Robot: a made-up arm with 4 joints.
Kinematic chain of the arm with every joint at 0, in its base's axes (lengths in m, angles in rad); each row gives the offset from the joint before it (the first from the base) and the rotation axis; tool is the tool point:
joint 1: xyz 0 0 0.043 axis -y
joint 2: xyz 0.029 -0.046 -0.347 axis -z
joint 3: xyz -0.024 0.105 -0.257 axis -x
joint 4: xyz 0.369 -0.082 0 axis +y
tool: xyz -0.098 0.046 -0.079
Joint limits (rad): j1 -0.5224..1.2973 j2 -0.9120..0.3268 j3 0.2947..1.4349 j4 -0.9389..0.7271
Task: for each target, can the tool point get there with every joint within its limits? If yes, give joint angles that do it. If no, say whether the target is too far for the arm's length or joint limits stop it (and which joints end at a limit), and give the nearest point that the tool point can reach.
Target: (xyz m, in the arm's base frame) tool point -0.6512 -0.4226 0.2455
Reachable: no: joint limits stop it (at a limit: joint 1, joint 2, joint 3, joint 4) | nearest point -0.2145 0.1924 -0.4884 | short by 1.052 m
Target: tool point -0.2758 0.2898 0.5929
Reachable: no: joint limits stop it (at a limit: joint 1, joint 3, joint 4) | nearest point 0.6460 0.1717 0.1788 | short by 1.017 m
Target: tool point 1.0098 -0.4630 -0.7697
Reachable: no: too far | nearest point 0.6272 -0.1264 -0.4618 | short by 0.595 m
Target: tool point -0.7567 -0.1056 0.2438
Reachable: no: joint limits stop it (at a limit: joint 1, joint 2, joint 3, joint 4) | nearest point -0.2145 0.1924 -0.4884 | short by 0.959 m
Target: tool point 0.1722 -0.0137 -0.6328
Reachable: yes | joints -0.1419 0.0663 0.4123 0.1807
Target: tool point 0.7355 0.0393 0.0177
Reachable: yes | joints 1.1222 -0.2548 0.5882 -0.3504
